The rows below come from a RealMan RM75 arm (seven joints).
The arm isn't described. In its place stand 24 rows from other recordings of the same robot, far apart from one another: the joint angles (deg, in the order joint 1, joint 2, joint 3, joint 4, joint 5, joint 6, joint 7), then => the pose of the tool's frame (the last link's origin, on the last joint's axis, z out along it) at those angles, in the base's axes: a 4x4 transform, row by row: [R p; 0 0 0 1], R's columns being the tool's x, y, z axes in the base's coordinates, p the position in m.
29.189 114.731 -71.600 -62.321 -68.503 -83.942 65.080 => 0.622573 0.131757 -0.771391 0.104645; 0.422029 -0.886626 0.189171 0.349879; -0.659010 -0.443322 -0.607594 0.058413; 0 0 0 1
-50.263 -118.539 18.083 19.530 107.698 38.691 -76.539 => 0.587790 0.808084 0.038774 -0.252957; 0.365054 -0.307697 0.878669 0.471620; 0.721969 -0.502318 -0.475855 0.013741; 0 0 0 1
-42.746 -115.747 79.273 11.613 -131.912 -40.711 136.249 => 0.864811 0.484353 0.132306 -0.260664; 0.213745 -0.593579 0.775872 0.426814; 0.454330 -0.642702 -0.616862 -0.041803; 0 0 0 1
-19.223 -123.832 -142.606 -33.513 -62.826 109.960 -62.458 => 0.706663 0.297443 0.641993 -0.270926; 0.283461 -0.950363 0.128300 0.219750; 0.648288 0.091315 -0.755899 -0.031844; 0 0 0 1
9.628 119.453 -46.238 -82.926 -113.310 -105.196 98.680 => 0.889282 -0.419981 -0.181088 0.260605; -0.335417 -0.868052 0.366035 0.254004; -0.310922 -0.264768 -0.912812 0.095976; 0 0 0 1
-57.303 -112.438 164.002 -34.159 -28.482 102.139 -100.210 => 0.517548 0.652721 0.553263 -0.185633; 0.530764 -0.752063 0.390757 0.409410; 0.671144 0.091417 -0.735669 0.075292; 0 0 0 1
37.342 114.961 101.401 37.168 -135.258 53.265 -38.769 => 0.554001 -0.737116 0.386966 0.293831; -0.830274 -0.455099 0.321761 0.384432; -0.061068 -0.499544 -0.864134 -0.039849; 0 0 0 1
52.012 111.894 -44.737 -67.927 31.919 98.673 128.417 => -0.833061 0.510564 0.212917 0.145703; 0.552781 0.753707 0.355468 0.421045; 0.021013 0.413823 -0.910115 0.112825; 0 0 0 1
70.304 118.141 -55.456 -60.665 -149.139 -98.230 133.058 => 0.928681 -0.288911 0.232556 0.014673; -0.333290 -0.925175 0.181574 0.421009; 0.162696 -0.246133 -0.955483 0.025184; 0 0 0 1
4.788 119.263 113.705 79.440 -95.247 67.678 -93.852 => 0.898567 -0.348851 -0.266233 0.242321; -0.082575 -0.730254 0.678168 0.310852; -0.430997 -0.587395 -0.684988 0.070316; 0 0 0 1
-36.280 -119.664 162.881 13.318 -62.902 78.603 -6.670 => 0.631271 0.497430 0.595030 -0.209915; -0.280382 -0.568958 0.773093 0.345970; 0.723107 -0.654867 -0.219697 -0.059143; 0 0 0 1
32.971 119.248 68.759 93.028 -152.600 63.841 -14.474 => 0.951407 -0.254894 0.172782 0.066636; -0.307051 -0.827774 0.469584 0.327689; 0.023330 -0.499818 -0.865816 -0.070126; 0 0 0 1
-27.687 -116.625 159.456 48.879 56.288 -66.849 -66.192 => 0.872364 -0.382982 -0.303818 -0.271144; 0.271743 -0.136720 0.952609 0.319189; -0.406370 -0.913582 -0.015197 -0.070735; 0 0 0 1
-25.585 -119.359 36.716 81.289 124.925 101.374 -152.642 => 0.272594 0.956374 0.105074 -0.231102; 0.829187 -0.288916 0.478515 0.324394; 0.487997 -0.043314 -0.871770 0.118885; 0 0 0 1
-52.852 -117.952 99.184 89.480 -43.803 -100.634 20.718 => 0.882510 0.183987 -0.432810 -0.025178; 0.240574 -0.967386 0.079302 0.305670; -0.404104 -0.174107 -0.897990 -0.039305; 0 0 0 1
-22.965 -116.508 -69.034 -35.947 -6.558 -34.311 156.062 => 0.701200 0.688818 0.183978 -0.261473; 0.164022 -0.406977 0.898592 0.376449; 0.693841 -0.599916 -0.398353 -0.046473; 0 0 0 1
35.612 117.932 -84.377 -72.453 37.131 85.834 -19.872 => 0.602223 -0.696474 0.390195 0.176981; -0.786948 -0.600132 0.143369 0.352268; 0.134316 -0.393403 -0.909502 -0.022708; 0 0 0 1
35.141 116.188 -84.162 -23.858 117.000 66.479 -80.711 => 0.390639 -0.780937 -0.487380 0.213081; -0.680780 -0.601458 0.418075 0.362919; -0.619628 0.168482 -0.766599 -0.059873; 0 0 0 1
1.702 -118.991 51.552 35.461 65.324 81.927 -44.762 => 0.725120 0.620466 0.298701 -0.369893; 0.010396 -0.443580 0.896175 0.212237; 0.688544 -0.646729 -0.328099 0.052538; 0 0 0 1
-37.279 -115.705 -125.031 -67.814 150.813 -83.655 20.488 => 0.368183 0.854005 -0.367583 -0.235406; 0.892360 -0.213589 0.397585 0.396263; 0.261028 -0.474400 -0.840719 0.074578; 0 0 0 1
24.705 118.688 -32.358 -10.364 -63.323 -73.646 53.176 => 0.344322 -0.897611 -0.275203 0.334487; -0.045112 -0.308607 0.950119 0.331188; -0.937767 -0.314732 -0.146753 0.025309; 0 0 0 1
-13.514 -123.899 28.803 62.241 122.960 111.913 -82.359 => 0.786023 0.511224 0.347589 -0.302869; 0.403595 -0.850266 0.337875 0.225558; 0.468272 -0.125292 -0.874656 0.052382; 0 0 0 1
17.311 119.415 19.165 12.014 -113.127 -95.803 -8.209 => 0.735896 -0.495511 -0.461438 0.293637; 0.415437 -0.207716 0.885588 0.254785; -0.534667 -0.843399 0.052997 -0.014443; 0 0 0 1
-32.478 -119.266 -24.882 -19.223 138.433 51.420 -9.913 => 0.830567 0.451792 0.325640 -0.245941; 0.084329 -0.680002 0.728345 0.325764; 0.550497 -0.577478 -0.602887 -0.123120; 0 0 0 1
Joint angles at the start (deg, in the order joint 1, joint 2, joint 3, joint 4, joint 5, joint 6, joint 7):
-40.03 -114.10 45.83 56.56 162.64 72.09 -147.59
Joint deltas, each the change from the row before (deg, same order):
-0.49 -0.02 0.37 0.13 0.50 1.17 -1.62
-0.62 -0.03 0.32 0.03 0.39 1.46 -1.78
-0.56 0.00 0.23 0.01 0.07 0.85 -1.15
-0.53 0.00 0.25 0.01 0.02 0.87 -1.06
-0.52 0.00 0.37 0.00 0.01 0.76 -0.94
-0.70 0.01 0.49 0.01 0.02 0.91 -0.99
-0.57 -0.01 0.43 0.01 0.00 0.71 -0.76
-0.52 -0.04 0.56 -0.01 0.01 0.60 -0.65
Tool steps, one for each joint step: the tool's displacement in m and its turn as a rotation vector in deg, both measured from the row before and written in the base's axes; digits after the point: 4 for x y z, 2 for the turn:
0.0035 0.0000 -0.0015 -0.43 -0.37 1.09
0.0043 -0.0002 -0.0023 -0.60 -0.66 1.29
0.0043 0.0009 -0.0014 -0.29 -0.51 0.59
0.0042 0.0007 -0.0015 -0.36 -0.50 0.55
0.0043 0.0009 -0.0016 -0.42 -0.34 0.38
0.0057 0.0013 -0.0019 -0.59 -0.28 0.27
0.0047 0.0011 -0.0017 -0.50 -0.19 0.16
0.0045 0.0009 -0.0021 -0.58 -0.04 0.04

